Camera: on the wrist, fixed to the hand. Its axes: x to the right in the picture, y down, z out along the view.
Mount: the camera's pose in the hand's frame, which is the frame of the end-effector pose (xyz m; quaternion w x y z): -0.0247 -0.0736 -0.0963 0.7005 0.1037 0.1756 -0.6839
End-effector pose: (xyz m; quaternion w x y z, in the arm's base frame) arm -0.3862 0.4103 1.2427 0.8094 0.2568 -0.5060 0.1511
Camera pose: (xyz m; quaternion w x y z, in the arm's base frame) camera -0.2886 0.4049 1.1669 0.7326 0.5834 -0.0210 -0.3501
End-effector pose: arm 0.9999 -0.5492 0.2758 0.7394 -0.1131 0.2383 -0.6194
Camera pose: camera 0.8861 -0.5282 0.2322 0.0642 -0.0568 0.1552 -0.9842
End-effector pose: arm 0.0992 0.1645 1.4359 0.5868 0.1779 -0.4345 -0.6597
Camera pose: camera 0.1314 0.1475 1.3177 0.0177 0.5985 -0.1481 -0.7871
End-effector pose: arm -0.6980 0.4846 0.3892 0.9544 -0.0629 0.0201 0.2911
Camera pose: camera -0.6776 0.3977 0.3036 0.8706 -0.0100 0.1688 -0.4619
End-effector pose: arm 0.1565 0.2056 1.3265 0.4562 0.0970 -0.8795 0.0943
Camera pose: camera 0.2649 0.1613 1.3664 0.5285 0.7002 -0.4599 -0.1377
